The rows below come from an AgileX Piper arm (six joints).
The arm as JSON. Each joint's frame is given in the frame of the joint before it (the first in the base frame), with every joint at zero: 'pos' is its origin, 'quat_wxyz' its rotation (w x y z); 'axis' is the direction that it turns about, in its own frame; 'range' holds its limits. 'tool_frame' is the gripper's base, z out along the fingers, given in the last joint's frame.
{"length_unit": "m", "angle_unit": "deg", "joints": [
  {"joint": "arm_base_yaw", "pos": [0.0, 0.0, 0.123], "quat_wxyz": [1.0, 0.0, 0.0, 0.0], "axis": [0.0, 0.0, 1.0], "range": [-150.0, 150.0]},
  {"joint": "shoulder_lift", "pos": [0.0, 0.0, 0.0], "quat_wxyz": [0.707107, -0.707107, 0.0, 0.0], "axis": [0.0, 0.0, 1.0], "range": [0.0, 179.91]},
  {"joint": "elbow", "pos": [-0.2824, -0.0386, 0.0], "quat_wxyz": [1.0, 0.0, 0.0, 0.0], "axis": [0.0, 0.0, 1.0], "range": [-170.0, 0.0]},
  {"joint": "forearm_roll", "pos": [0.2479, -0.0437, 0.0], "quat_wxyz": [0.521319, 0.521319, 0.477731, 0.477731], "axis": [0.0, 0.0, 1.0], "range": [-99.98, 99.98]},
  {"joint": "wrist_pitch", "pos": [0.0, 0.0, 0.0], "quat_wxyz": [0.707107, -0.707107, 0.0, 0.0], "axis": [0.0, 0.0, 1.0], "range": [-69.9, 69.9]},
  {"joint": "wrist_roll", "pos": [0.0, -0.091, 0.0], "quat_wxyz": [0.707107, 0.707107, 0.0, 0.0], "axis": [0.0, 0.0, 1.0], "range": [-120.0, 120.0]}
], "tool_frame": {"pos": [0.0, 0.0, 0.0], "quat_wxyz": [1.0, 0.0, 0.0, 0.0]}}
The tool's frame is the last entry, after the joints.
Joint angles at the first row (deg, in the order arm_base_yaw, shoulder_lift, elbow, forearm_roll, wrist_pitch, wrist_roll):
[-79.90 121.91 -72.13 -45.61 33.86 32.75]
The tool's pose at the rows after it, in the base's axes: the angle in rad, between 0 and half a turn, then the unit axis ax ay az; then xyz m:
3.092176 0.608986 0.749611 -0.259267 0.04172 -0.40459 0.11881
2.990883 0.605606 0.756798 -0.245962 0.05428 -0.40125 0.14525
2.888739 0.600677 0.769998 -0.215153 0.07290 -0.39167 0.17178
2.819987 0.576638 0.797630 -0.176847 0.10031 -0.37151 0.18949
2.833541 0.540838 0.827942 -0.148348 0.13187 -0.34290 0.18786
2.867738 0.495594 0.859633 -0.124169 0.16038 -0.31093 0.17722
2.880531 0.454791 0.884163 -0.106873 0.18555 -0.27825 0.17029
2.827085 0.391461 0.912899 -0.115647 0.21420 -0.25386 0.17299
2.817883 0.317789 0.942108 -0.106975 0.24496 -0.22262 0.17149
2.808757 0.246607 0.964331 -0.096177 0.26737 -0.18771 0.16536
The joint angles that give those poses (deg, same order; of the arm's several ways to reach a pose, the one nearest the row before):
[-79.63 119.42 -72.13 -41.42 31.88 31.24]
[-78.84 115.27 -72.13 -32.25 30.19 23.54]
[-77.30 110.86 -71.99 -19.09 30.30 12.95]
[-73.86 106.69 -70.24 -8.28 31.73 3.88]
[-68.07 104.25 -66.67 -6.62 33.35 3.00]
[-61.76 102.86 -62.40 -6.62 33.84 2.99]
[-55.31 101.29 -58.54 -6.62 33.42 4.05]
[-48.75 100.00 -56.96 -7.97 30.19 3.80]
[-41.16 100.00 -56.58 -8.09 29.95 2.37]
[-34.02 100.00 -54.92 -7.94 28.45 0.94]

